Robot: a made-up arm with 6 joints.
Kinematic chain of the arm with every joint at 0, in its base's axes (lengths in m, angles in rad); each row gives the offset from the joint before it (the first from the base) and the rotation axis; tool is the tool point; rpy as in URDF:
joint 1: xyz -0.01 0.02 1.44 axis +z
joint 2: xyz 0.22 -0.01 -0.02 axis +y
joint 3: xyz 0 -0.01 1.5 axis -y
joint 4: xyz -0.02 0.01 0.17 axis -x
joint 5: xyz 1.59 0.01 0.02 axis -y
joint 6: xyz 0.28 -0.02 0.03 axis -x
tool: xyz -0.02 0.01 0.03 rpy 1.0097 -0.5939 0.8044
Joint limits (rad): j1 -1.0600..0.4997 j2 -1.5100..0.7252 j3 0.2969..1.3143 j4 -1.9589..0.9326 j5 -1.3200..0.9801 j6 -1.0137..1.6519
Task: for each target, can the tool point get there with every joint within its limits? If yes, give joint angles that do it. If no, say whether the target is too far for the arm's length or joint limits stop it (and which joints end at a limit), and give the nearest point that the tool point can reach.
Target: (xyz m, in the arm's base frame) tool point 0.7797 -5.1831 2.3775
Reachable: no: too far | nearest point 1.2769 -2.6931 2.4633 | short by 2.541 m
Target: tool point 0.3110 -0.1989 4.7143
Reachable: yes | joints -0.6158 -0.1145 1.1068 0.0195 0.2320 0.5487
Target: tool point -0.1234 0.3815 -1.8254
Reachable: no: joint limits stop it (at a limit: joint 1, joint 2, joint 3, joint 5) | nearest point -1.4754 2.6323 1.6118 | short by 4.325 m
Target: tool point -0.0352 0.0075 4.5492
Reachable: yes | joints -0.3436 -0.4016 0.7482 -0.0039 0.6598 -0.3019
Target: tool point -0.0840 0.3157 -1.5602
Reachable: no: joint limits stop it (at a limit: joint 1, joint 2, joint 3, joint 5) | nearest point -1.4743 2.6328 1.6119 | short by 4.167 m
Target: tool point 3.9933 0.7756 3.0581
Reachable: no: too far | nearest point 2.9718 0.5828 2.8706 | short by 1.056 m
